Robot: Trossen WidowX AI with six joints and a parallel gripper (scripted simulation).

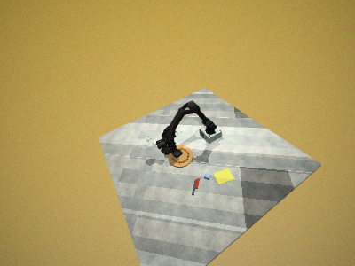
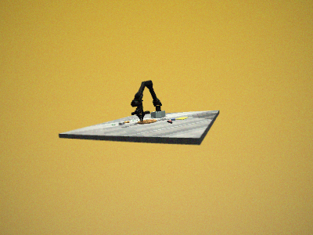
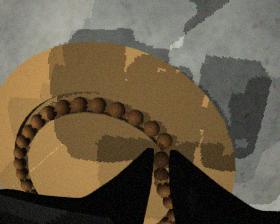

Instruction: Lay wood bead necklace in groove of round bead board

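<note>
The round bead board lies 50 mm behind my gripper tip, 30 mm to the left of it and 10 mm below it. The rest, counted from my gripper tip: thin grey stick: 170 mm behind, 160 mm to the left, 10 mm below; then red-handled tool: 300 mm to the left, 50 mm behind, 10 mm below; then grey piece: 190 mm to the right, 90 mm ahead.
</note>
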